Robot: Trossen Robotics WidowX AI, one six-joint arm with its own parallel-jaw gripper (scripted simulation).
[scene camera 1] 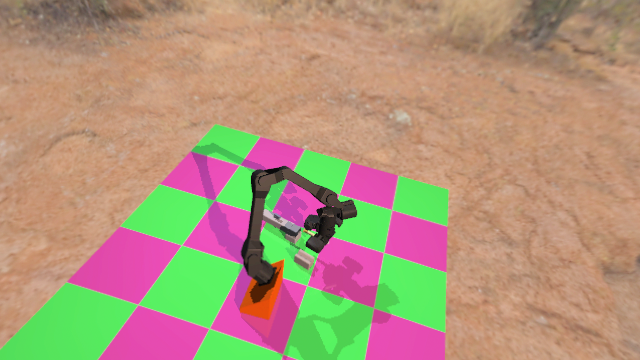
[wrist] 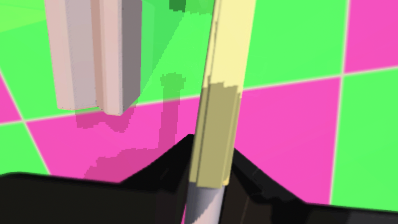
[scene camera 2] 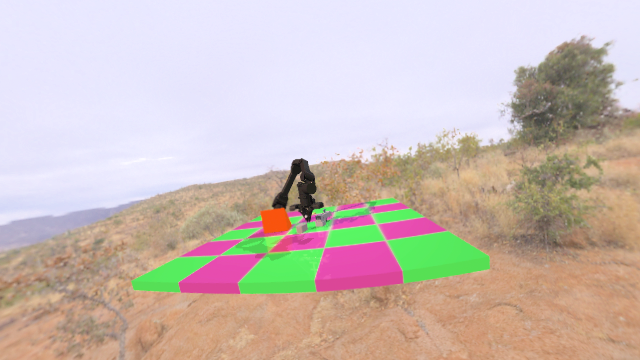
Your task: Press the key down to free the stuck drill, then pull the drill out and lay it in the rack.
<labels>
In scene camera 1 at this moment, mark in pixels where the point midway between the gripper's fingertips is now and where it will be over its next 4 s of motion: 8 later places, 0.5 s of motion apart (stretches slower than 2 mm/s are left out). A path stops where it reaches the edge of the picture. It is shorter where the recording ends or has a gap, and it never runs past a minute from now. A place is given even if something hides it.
The gripper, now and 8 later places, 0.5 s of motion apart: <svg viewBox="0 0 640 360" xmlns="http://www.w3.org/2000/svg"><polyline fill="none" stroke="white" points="322,245 321,248 320,253 317,259 316,261 315,263 315,264 315,266 315,267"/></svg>
</labels>
